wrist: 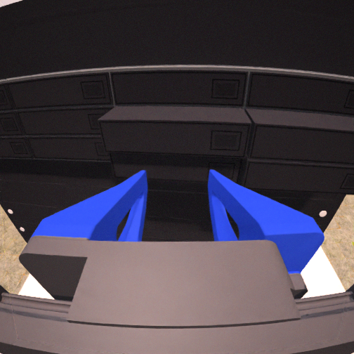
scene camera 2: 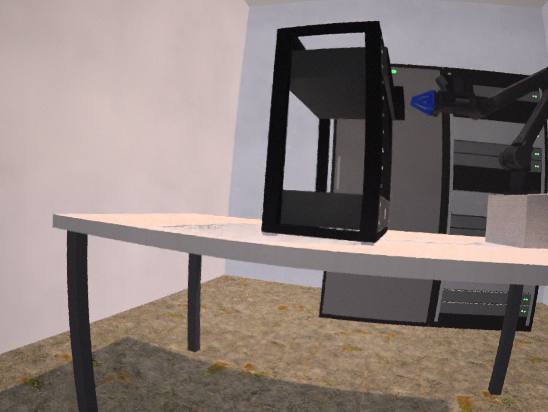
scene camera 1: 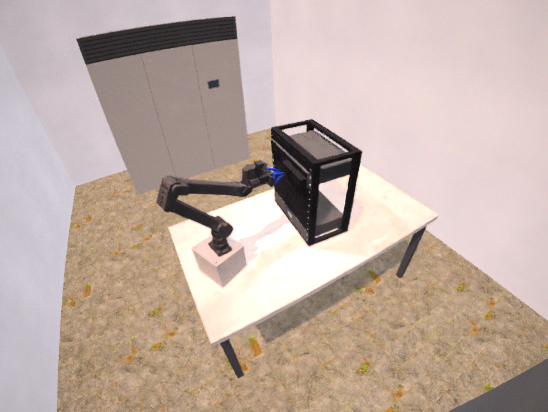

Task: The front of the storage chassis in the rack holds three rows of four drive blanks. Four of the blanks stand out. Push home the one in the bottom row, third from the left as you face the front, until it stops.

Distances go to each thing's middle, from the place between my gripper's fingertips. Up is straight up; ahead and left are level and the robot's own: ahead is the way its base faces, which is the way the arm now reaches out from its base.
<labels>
I see the black rack (scene camera 2: pixel 335 83) 210 mm ahead of my hand and 170 mm below it.
</labels>
